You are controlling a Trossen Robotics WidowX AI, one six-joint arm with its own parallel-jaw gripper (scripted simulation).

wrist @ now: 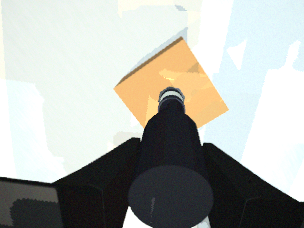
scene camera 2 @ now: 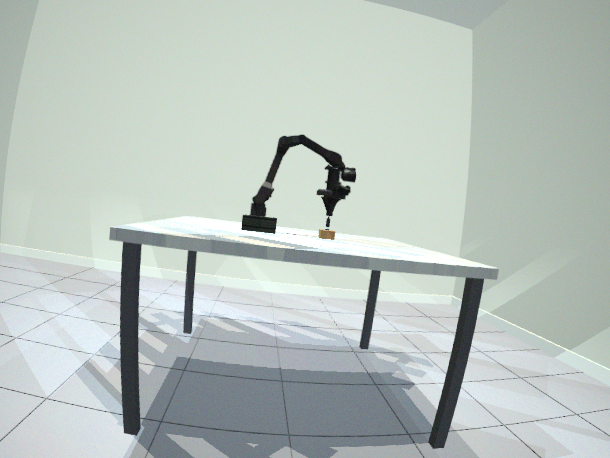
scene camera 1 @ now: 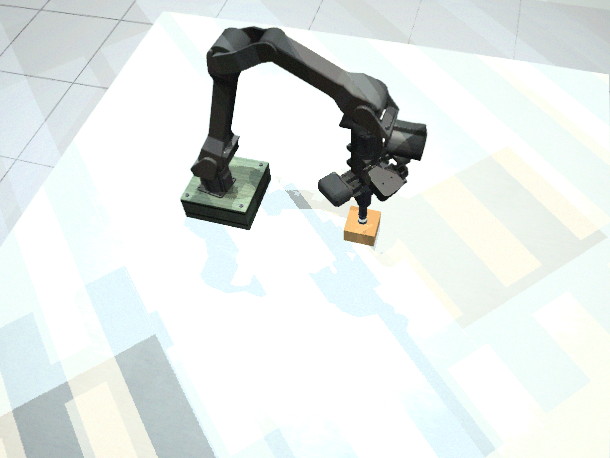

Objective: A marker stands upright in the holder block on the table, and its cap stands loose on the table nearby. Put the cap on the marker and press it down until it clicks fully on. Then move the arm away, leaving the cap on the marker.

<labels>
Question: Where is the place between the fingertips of my gripper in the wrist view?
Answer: At 170, 148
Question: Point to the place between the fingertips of my gripper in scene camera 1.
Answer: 364, 197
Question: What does my gripper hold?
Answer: A dark marker cap.
</labels>
